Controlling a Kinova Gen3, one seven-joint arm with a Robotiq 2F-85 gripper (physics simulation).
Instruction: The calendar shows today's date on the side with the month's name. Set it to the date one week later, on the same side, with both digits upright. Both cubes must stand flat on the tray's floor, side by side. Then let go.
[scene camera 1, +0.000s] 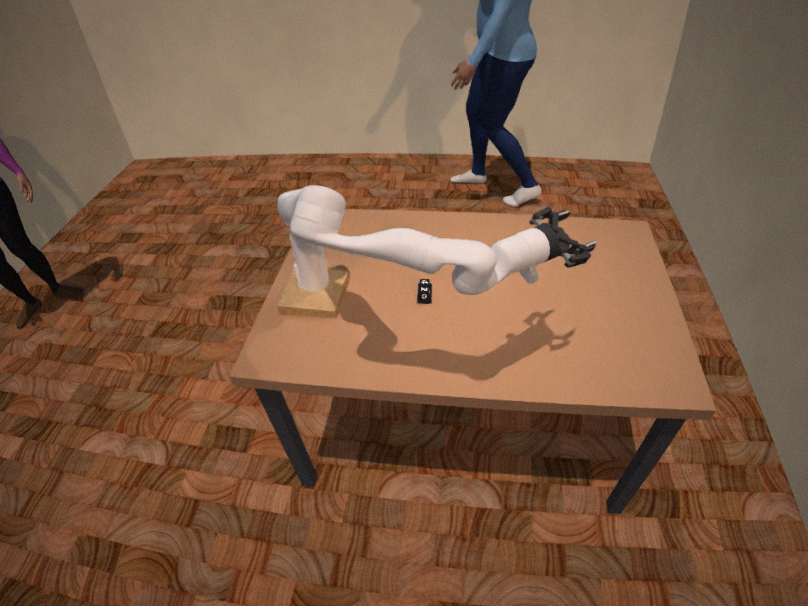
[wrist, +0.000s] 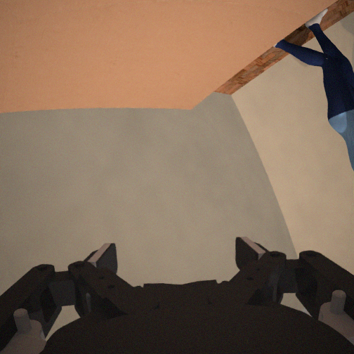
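Observation:
The calendar (scene camera 1: 424, 291) is a small black block-like shape with white characters, on the table to the right of the robot's base in the scene view. What look like a 2 and a 0 show on it, with another mark at its far end; they are too small to read surely. The tray, the separate cubes and the month's name cannot be made out. The calendar does not show in the wrist view. My gripper (scene camera 1: 578, 229) (wrist: 176, 254) is open and empty, raised above the right part of the table, well away from the calendar.
The wooden table (scene camera 1: 626, 352) (wrist: 100, 55) carries the arm's base (scene camera 1: 306, 303) at its left. The white arm (scene camera 1: 404, 246) reaches across, above and behind the calendar. A person in blue (scene camera 1: 499, 84) (wrist: 340, 85) stands behind the table; another person (scene camera 1: 16, 234) is at the far left.

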